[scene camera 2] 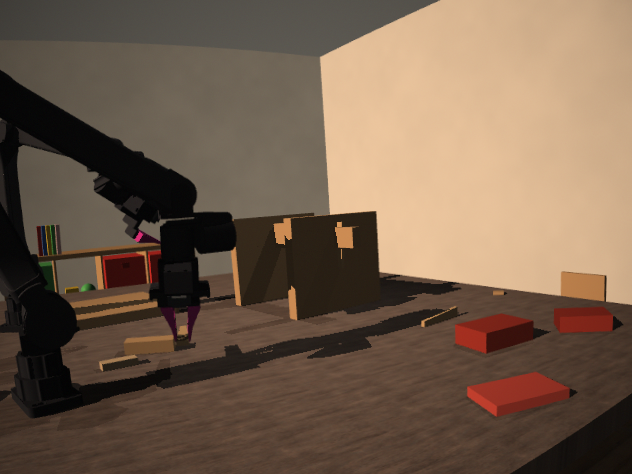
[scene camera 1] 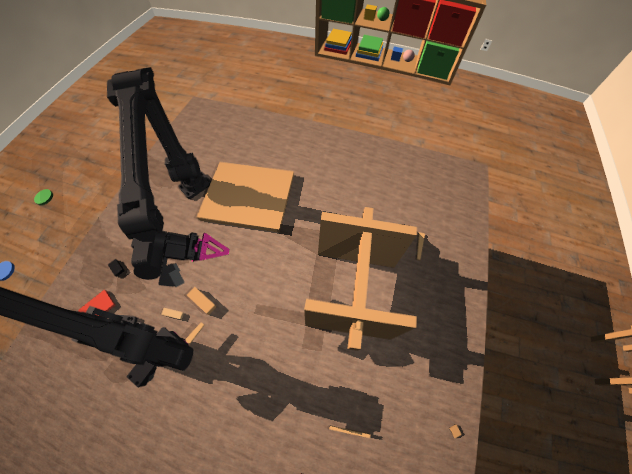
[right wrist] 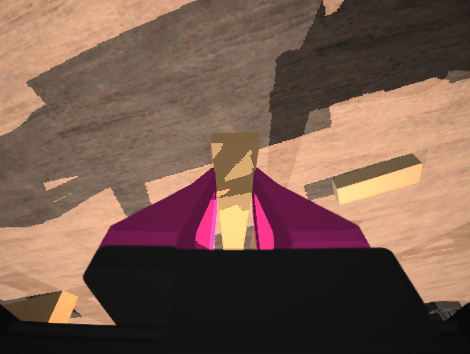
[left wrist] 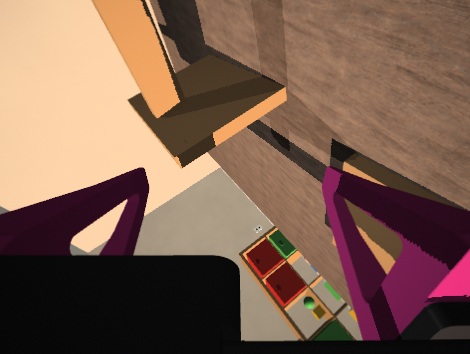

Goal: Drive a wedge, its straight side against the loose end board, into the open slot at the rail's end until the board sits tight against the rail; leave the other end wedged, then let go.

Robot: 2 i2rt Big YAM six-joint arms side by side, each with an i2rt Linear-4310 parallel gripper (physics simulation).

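Frame: origin at the left arm's base, x left, y back, z up, level; centimetres.
Seen in the pictures: left gripper, fingertip midpoint: (scene camera 1: 224,252) (left wrist: 235,177); right gripper, fingertip midpoint: (scene camera 2: 182,341) (right wrist: 234,177); left arm's base, link origin: (scene camera 2: 22,326) (scene camera 1: 195,186); right arm's base, link origin: (scene camera 2: 46,400).
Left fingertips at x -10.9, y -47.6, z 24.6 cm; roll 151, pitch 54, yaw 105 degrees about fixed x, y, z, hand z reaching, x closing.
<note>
Pixels of each thing's top centre, then the offset from my left fingertips to it. "spot": a spot on its surface instead.
- narrow wooden wedge, top centre: (right wrist: 238,220) (scene camera 2: 181,332) (scene camera 1: 189,338) dx -24.1, dy -5.4, dz -18.8 cm
- rail, top centre: (left wrist: 123,57) (scene camera 2: 301,223) (scene camera 1: 364,268) dx +25.3, dy -29.4, dz -2.6 cm
- far end board, top centre: (left wrist: 148,127) (scene camera 2: 273,215) (scene camera 1: 369,224) dx +36.0, dy -21.6, dz -0.4 cm
- rail's end, surface spot: (scene camera 2: 345,236) (scene camera 1: 350,338) spot: dx +9.4, dy -39.4, dz -5.8 cm
- far rail end, surface spot: (scene camera 1: 368,212) spot: dx +41.0, dy -17.9, dz -3.6 cm
- wooden block, top centre: (scene camera 2: 149,338) (scene camera 1: 200,299) dx -14.8, dy +3.7, dz -22.1 cm
- wide flat board, top centre: (scene camera 2: 106,305) (scene camera 1: 247,193) dx +23.7, dy +27.4, dz -22.0 cm
My right gripper (scene camera 2: 182,337) (right wrist: 234,177) is shut on a narrow wooden wedge (scene camera 1: 194,332) (scene camera 2: 182,330) (right wrist: 234,200) at table level; in the right wrist view its wide end points up. The rail (scene camera 1: 362,270) (left wrist: 140,55) joins a near end board (scene camera 1: 326,317) (scene camera 2: 326,275) and a far end board (scene camera 1: 336,239) (left wrist: 200,110). At the near board, the rail's end (scene camera 1: 354,339) (scene camera 2: 345,236) sticks out, with a small piece showing above it. The far rail end (scene camera 1: 368,212) sticks out too; its slot is hidden. My left gripper (scene camera 1: 226,250) (left wrist: 235,177) is open and empty, left of the rail.
A wooden block (scene camera 1: 200,300) (scene camera 2: 149,344) and a smaller one (scene camera 1: 172,313) (scene camera 2: 118,362) (right wrist: 377,179) lie near the right gripper. A wide flat board (scene camera 1: 250,178) lies left of the far end board. Red blocks (scene camera 2: 494,332) (scene camera 2: 518,392) lie at the right in scene camera 2.
</note>
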